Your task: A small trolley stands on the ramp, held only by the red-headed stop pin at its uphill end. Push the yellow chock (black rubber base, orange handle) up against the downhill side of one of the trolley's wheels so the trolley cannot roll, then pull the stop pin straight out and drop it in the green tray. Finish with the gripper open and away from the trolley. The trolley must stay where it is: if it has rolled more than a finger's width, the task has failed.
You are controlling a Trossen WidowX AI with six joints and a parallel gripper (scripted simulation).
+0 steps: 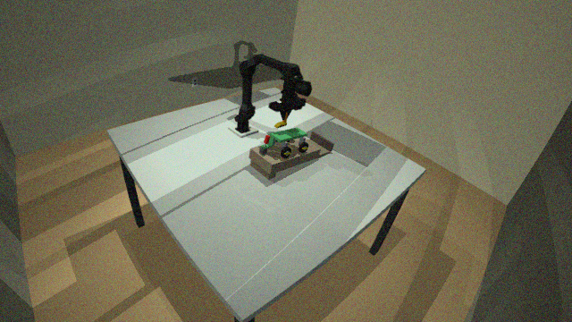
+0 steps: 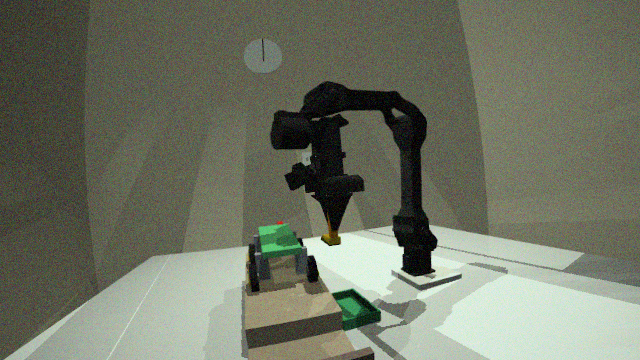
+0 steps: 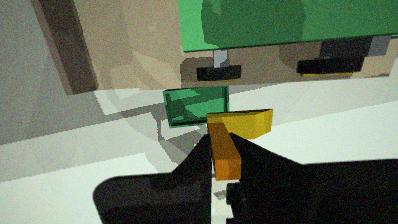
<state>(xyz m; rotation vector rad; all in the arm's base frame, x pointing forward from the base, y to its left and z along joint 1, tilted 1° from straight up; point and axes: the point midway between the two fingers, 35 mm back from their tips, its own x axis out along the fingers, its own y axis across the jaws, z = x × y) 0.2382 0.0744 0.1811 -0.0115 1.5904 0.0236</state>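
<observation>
My gripper tip is now 90 mm short of the red-headed stop pin, 190 mm to the left of it and 40 mm above it. From my gripper tip the other things lie so: yellow chock 20 mm to the right, 10 mm below; ramp 100 mm ahead, 60 mm to the right, 120 mm below; trolley 100 mm ahead, 70 mm to the right, 50 mm below.
</observation>
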